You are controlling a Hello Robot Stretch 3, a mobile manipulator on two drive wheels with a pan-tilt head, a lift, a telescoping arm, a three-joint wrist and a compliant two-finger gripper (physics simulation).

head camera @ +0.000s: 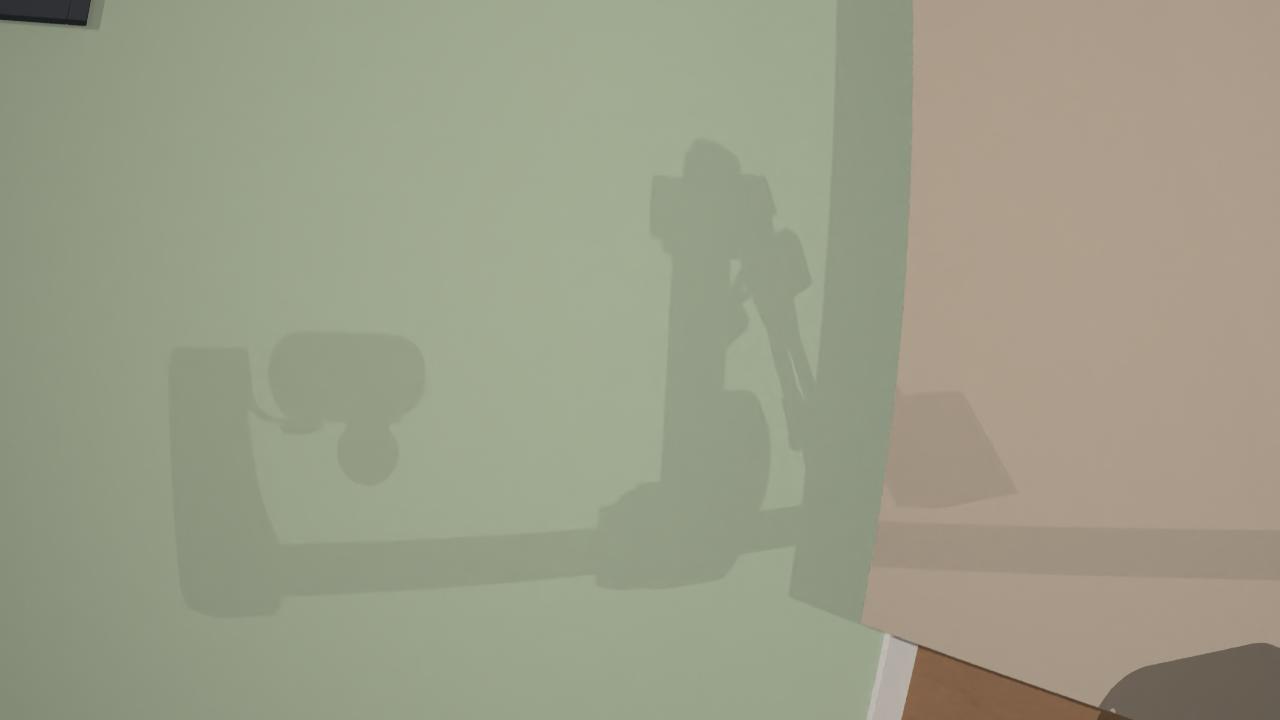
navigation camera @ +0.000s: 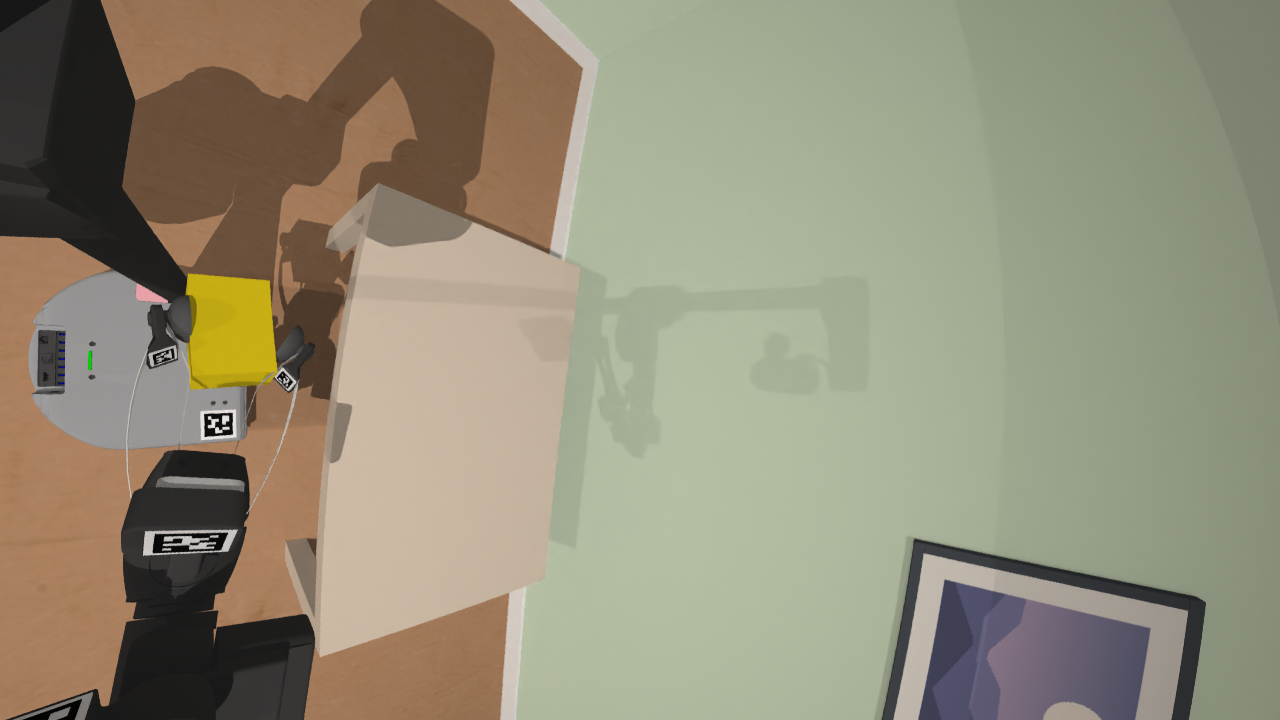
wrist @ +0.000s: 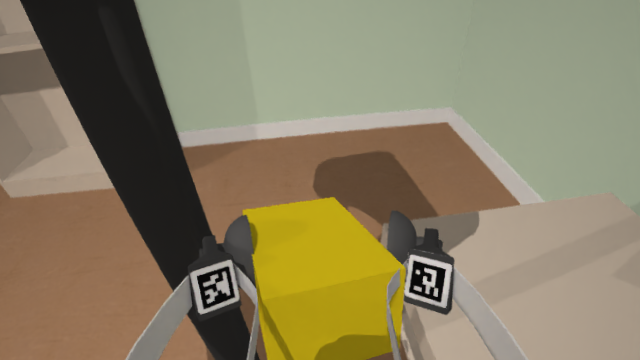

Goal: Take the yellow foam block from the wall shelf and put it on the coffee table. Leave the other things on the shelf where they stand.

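Places are measured from the robot's base along level axes (x ahead, y right, z down), in centimetres.
Pixels of known places: gripper, fingertip midpoint: [navigation camera: 245, 314].
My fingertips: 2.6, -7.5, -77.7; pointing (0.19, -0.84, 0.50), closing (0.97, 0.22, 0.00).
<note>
Behind a point stands the place of what it marks, as x, y, z.
The yellow foam block [navigation camera: 230, 353] @[1.6, -4.0, -80.4] [wrist: 305, 255] is held between the two fingertips of my gripper [navigation camera: 235, 331] @[2.6, -7.5, -77.7] [wrist: 320, 239] @[2.6, -7.5, -77.7], which is shut on it. The beige coffee table [head camera: 1074, 223] @[48.8, 14.2, -45.0] [navigation camera: 447, 501] @[38.5, 28.7, -45.0] [wrist: 565, 320] stands against the green wall. In the navigation camera view the block shows over my base, to the left of the table top's near edge. In the wrist view the table top lies to the right of the block. The block does not show in the head camera view. I cannot make out the wall shelf's other things.
My grey base [navigation camera: 116, 402] @[-15.5, 7.7, -16.0] shows below the gripper. My black mast [wrist: 125, 125] runs down the left of the wrist view, in front of a pale shelf unit [wrist: 60, 186]. A framed picture [navigation camera: 1074, 653] @[89.2, 43.6, -158.3] hangs on the wall. White skirting [wrist: 320, 125] runs along the floor.
</note>
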